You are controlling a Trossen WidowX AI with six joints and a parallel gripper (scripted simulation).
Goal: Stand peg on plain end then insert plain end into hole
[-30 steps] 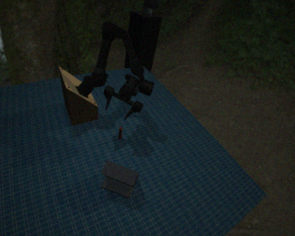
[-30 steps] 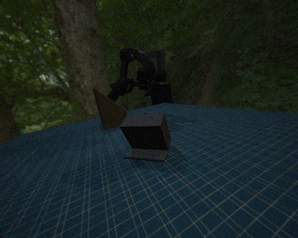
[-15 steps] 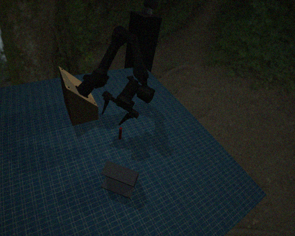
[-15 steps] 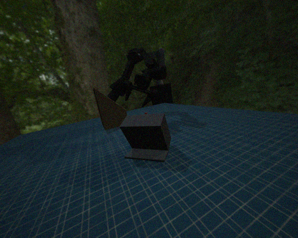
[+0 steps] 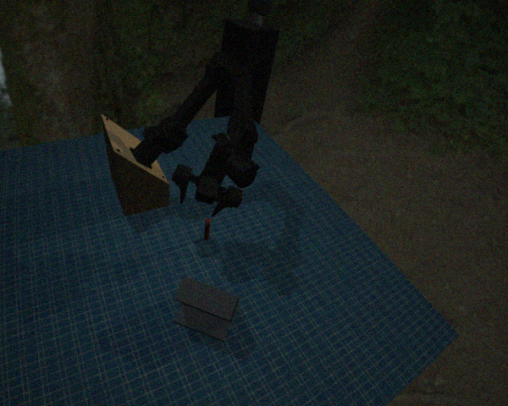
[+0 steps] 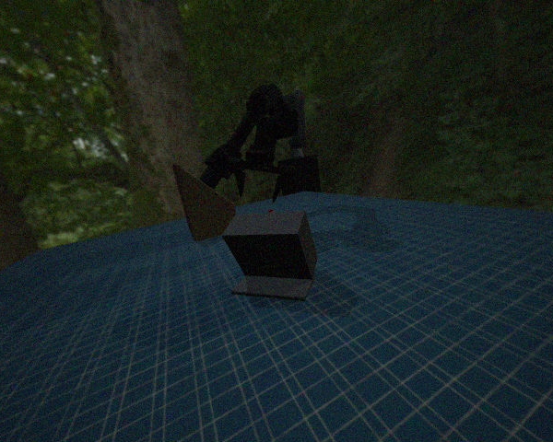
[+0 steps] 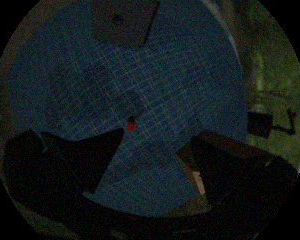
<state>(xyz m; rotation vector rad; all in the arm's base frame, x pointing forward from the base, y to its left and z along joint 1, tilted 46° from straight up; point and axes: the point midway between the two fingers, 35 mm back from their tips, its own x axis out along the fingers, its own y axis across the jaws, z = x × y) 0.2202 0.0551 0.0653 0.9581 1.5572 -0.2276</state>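
Right now my gripper tip is 6 cm above the red peg, 2 cm to the right of it and 2 cm short of it. Round my gripper tip: dark grey sloped panel (23 cm ahead, 10 cm to the right, 5 cm below).
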